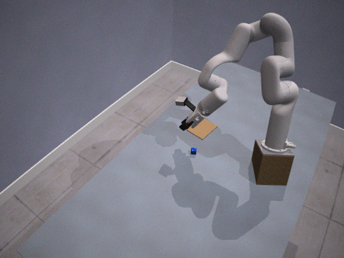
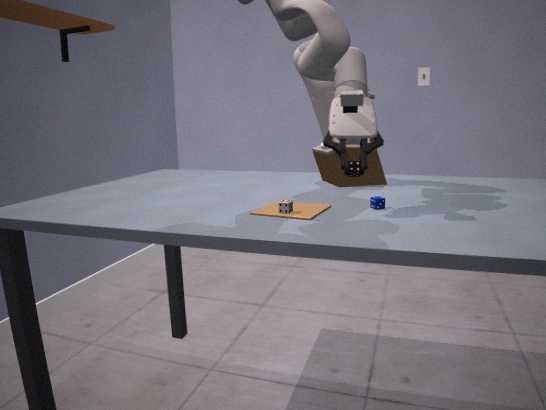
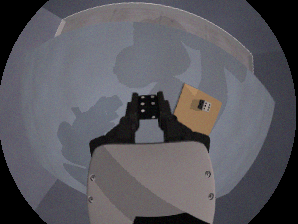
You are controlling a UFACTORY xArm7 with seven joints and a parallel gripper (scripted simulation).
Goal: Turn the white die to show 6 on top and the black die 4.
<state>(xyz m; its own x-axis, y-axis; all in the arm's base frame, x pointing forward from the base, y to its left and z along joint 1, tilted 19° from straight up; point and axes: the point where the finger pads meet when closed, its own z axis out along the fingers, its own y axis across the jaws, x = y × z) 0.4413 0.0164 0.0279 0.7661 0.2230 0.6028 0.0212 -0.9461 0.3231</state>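
Right now the blue die is 100 mm below my hand, 80 mm behind it and 60 mm to the left of it. The rest, counted from my hand: white die 140 mm to the right, 90 mm below, 10 mm behind; black die 10 mm below; mat 130 mm to the right, 110 mm below, 50 mm behind.
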